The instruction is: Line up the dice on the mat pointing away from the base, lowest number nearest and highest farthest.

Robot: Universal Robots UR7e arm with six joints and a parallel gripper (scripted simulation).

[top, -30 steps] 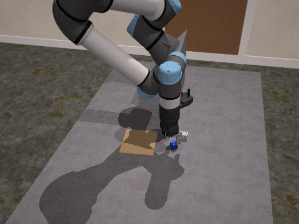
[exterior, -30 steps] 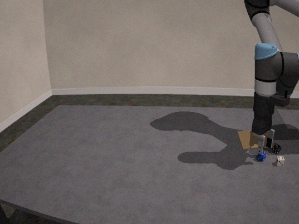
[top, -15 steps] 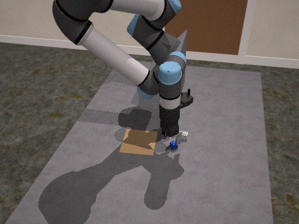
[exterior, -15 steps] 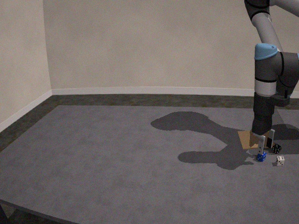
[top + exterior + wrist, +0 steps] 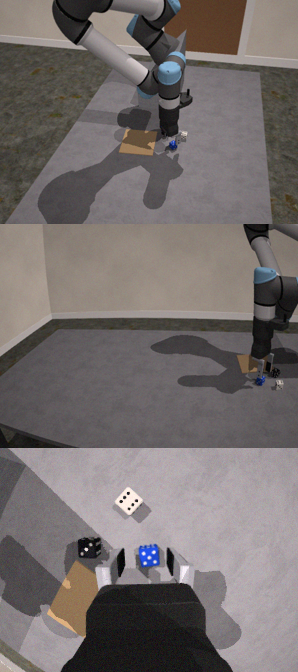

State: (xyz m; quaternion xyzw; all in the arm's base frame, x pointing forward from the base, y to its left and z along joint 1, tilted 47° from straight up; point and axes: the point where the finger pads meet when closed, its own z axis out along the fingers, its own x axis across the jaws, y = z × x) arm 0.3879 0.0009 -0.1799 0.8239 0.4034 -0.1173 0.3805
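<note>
Right now the blue die is 1 cm ahead of my hand and 4 cm below it. The rest, counted from my hand: white die: 6 cm behind, 3 cm to the left, 4 cm below; tan mat: 2 cm ahead, 15 cm to the right, 5 cm below; black die: 6 cm behind, 5 cm to the right, 4 cm below.
</note>
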